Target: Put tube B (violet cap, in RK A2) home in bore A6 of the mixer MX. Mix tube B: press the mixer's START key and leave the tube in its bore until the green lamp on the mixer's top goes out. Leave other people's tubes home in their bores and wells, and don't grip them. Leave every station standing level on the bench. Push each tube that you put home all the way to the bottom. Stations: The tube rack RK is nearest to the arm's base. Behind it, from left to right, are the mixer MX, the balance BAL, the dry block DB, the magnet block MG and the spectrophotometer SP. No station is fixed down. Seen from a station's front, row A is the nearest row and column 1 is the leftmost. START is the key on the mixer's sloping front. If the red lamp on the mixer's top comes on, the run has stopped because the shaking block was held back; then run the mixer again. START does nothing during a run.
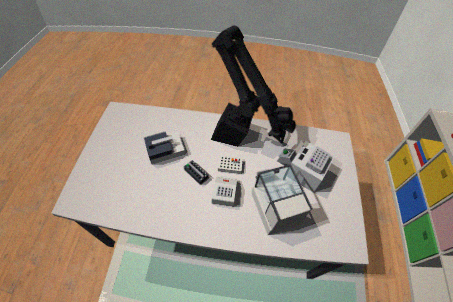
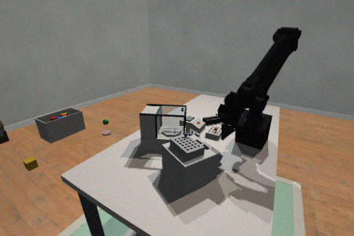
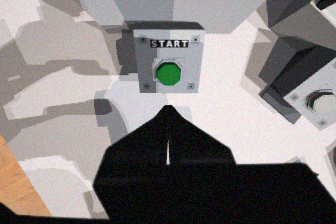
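Right now my hand is 60 mm above the green start key, 40 mm to the right of it and 10 mm short of it. From my hand the other things lie so: mixer block: 210 mm to the left, 70 mm ahead, 30 mm above; then tube B: 170 mm to the left, 100 mm ahead, 30 mm above; then print key: 180 mm ahead, 60 mm below, 50 mm to the right.
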